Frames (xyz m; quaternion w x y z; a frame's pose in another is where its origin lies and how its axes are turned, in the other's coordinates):
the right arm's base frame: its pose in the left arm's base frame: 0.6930 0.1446 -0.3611 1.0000 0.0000 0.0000 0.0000
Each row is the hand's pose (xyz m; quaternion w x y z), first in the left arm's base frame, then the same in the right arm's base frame.
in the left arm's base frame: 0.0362 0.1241 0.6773 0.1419 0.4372 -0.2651 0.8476
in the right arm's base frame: -0.6568 -0.0205 1.0384 0.1419 0.4372 -0.2651 0.8476
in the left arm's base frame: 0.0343 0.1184 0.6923 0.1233 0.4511 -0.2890 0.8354
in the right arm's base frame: -0.6587 -0.0262 1.0534 0.1233 0.4511 -0.2890 0.8354
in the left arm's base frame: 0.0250 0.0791 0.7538 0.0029 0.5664 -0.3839 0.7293
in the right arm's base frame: -0.6680 -0.0655 1.1149 0.0029 0.5664 -0.3839 0.7293
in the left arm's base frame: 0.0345 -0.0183 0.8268 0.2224 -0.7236 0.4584 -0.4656
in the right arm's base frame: -0.6585 -0.1629 1.1879 0.2224 -0.7236 0.4584 -0.4656
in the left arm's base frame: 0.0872 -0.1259 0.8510 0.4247 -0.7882 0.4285 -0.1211
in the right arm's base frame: -0.6058 -0.2705 1.2121 0.4247 -0.7882 0.4285 -0.1211
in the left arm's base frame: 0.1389 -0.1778 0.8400 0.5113 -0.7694 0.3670 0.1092
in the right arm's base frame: -0.5541 -0.3224 1.2011 0.5113 -0.7694 0.3670 0.1092
